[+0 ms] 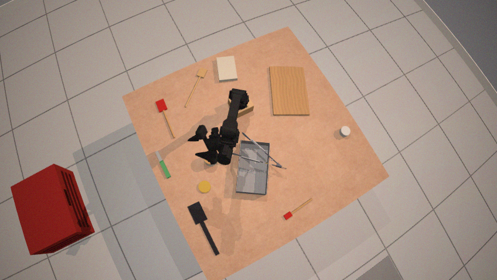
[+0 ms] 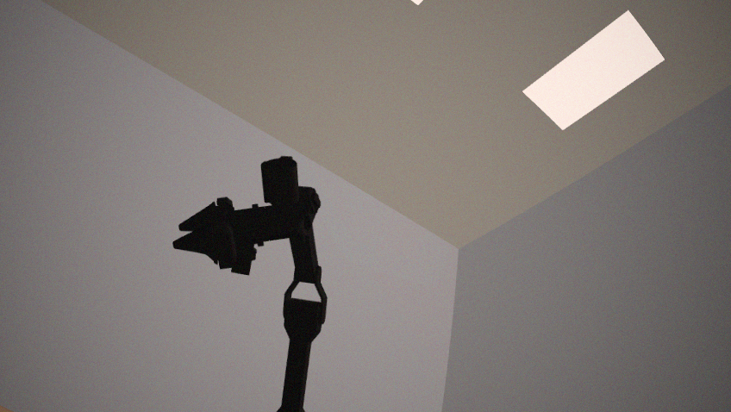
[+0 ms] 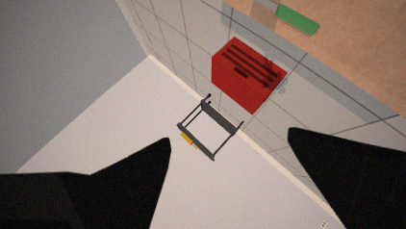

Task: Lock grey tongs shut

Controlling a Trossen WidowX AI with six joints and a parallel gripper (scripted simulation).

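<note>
Right now the yellow slider part is 14 cm ahead of my gripper tip, 36 cm to the left of it and 32 cm below it. Round my gripper tip: grey roasting tin: 13 cm ahead, 29 cm to the left, 36 cm below; then green-handled tool: 10 cm behind, 21 cm to the right, 38 cm below; then yellow disc: 13 cm ahead, 1 cm to the right, 38 cm below.
</note>
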